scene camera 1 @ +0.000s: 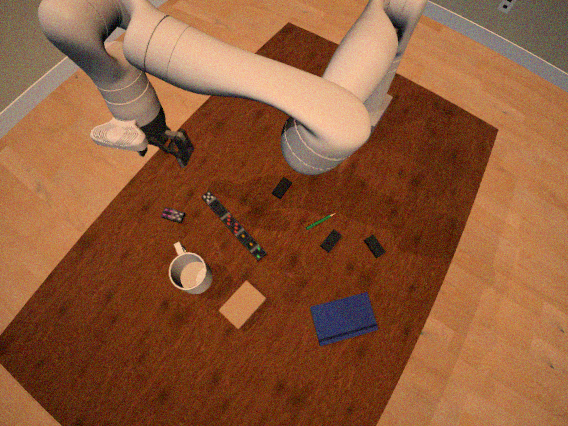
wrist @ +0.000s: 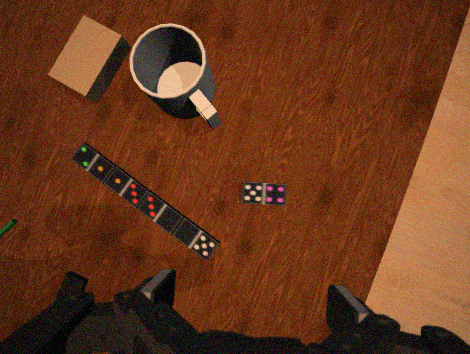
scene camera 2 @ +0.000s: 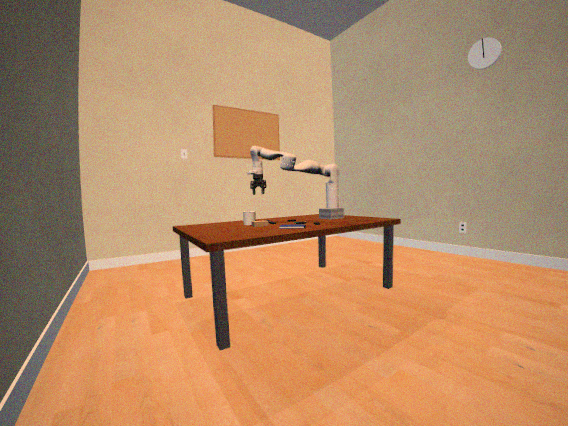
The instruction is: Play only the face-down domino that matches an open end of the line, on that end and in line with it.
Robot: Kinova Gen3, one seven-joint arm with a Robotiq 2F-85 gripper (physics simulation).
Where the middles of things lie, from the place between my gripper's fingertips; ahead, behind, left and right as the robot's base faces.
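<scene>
The tan block [scene camera 1: 246, 300] is 150 mm ahead of my hand, 270 mm to the left of it and 180 mm below it. With respect to the white mug [scene camera 1: 188, 271], my gripper is 130 mm to the right of it, 150 mm above it and 150 mm short of it. Going by their middles, the mug is the nearest to my gripper of the things named here.
</scene>
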